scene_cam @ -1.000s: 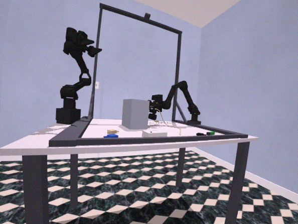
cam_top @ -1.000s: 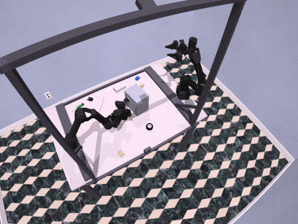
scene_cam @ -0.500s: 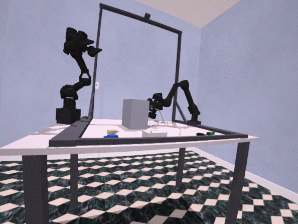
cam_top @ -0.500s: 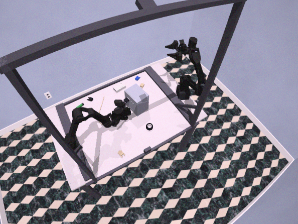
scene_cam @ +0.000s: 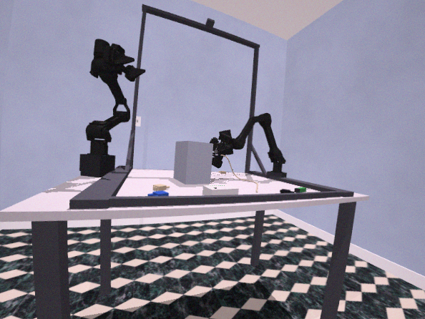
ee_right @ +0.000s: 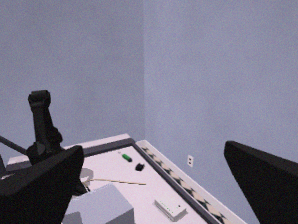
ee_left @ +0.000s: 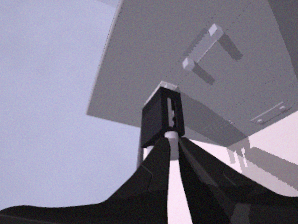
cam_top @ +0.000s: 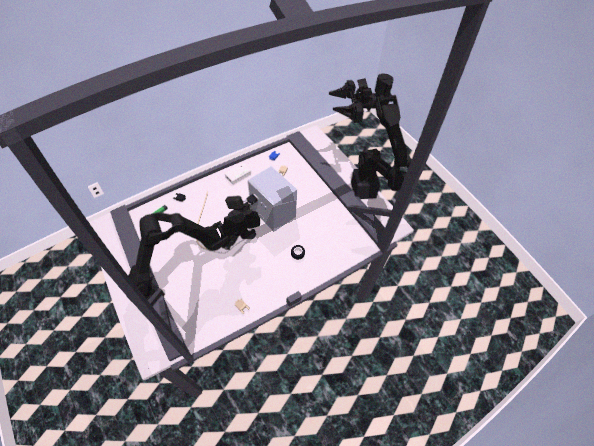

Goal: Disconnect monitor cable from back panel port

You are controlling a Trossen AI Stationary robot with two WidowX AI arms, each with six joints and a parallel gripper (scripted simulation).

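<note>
My left gripper is now 130 mm to the left of the grey box, 50 mm above it and 30 mm short of it.
</note>
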